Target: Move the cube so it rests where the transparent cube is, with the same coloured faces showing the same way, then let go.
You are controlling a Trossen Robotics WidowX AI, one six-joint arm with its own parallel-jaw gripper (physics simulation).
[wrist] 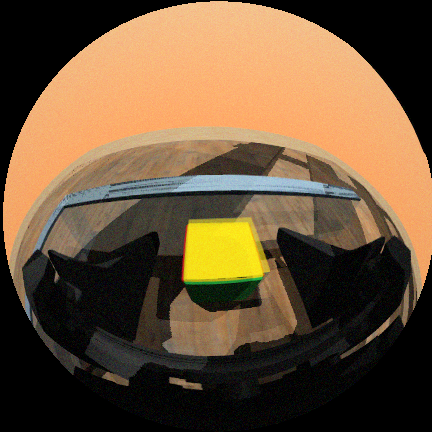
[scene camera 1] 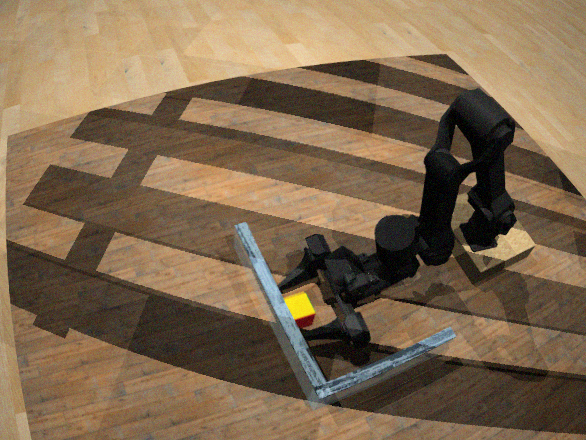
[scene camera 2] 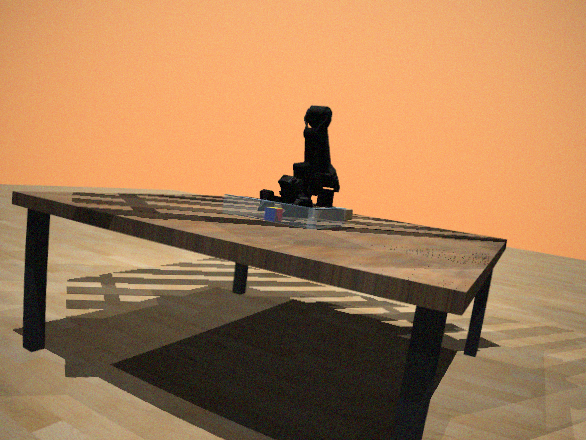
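The cube rests on the table beside the long wall, yellow face up. Its green face points toward the gripper in the wrist view, a red side shows in scene camera 1, and a blue side shows in scene camera 2. The transparent cube overlaps it almost fully; thin see-through yellow strips show past its far and right edges in the wrist view, with yellow also on top. My gripper is open, one finger on each side of the cube, with gaps between both fingers and the cube.
A low see-through wall with a blue-grey top edge runs just beyond the cube and the fingertips. A second wall meets it at a corner near the gripper's one side. The arm's base stands on a wooden block.
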